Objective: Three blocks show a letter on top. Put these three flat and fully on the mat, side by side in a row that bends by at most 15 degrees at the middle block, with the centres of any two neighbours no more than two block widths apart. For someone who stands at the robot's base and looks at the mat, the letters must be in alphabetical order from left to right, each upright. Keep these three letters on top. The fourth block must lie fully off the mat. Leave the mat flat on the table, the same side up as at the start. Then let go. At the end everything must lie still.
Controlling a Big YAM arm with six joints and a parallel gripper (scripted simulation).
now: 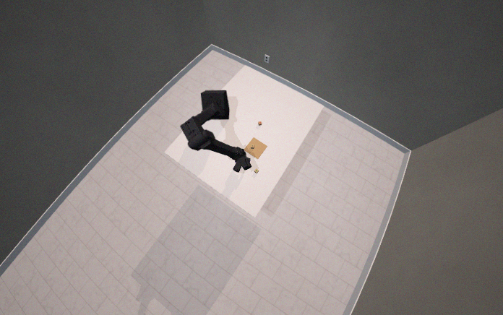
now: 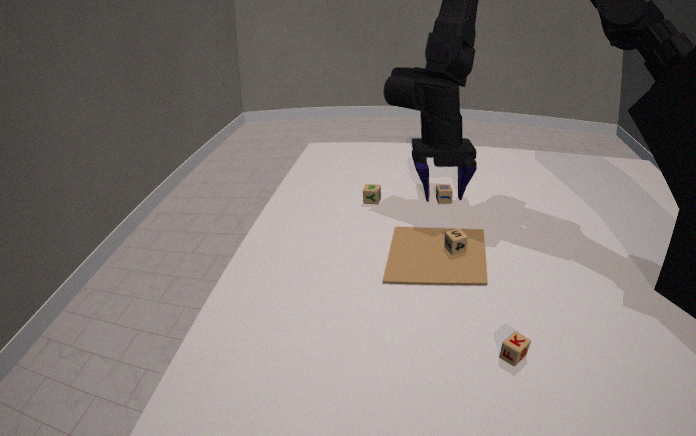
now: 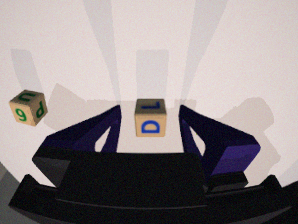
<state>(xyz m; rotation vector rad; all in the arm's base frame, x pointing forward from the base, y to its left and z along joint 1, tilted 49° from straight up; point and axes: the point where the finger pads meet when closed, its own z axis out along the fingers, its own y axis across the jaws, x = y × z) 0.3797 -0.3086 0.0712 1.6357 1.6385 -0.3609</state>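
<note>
Right now my hand is 6 cm short of the mat, 16 cm to the right of it and 1 cm above it. From my hand the other things lie so: letter block (3 cm ahead, 16 cm to the left, 1 cm above).
</note>
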